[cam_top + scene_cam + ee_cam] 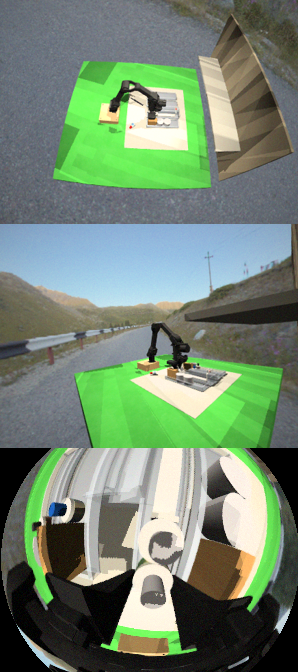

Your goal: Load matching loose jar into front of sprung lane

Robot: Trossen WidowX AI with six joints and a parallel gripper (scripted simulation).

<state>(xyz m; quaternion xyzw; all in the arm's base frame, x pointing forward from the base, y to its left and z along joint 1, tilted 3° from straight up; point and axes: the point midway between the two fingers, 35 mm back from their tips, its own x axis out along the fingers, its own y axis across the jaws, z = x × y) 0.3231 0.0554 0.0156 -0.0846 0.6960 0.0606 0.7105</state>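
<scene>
My gripper tip is now 130 mm short of the grey lane rack, 50 mm to the right of it and 20 mm above it. Also, from my gripper tip: thin black rod (150 mm behind, 110 mm to the left, 30 mm below); then tan wall panel (600 mm ahead, 110 mm to the left, 360 mm above).
</scene>
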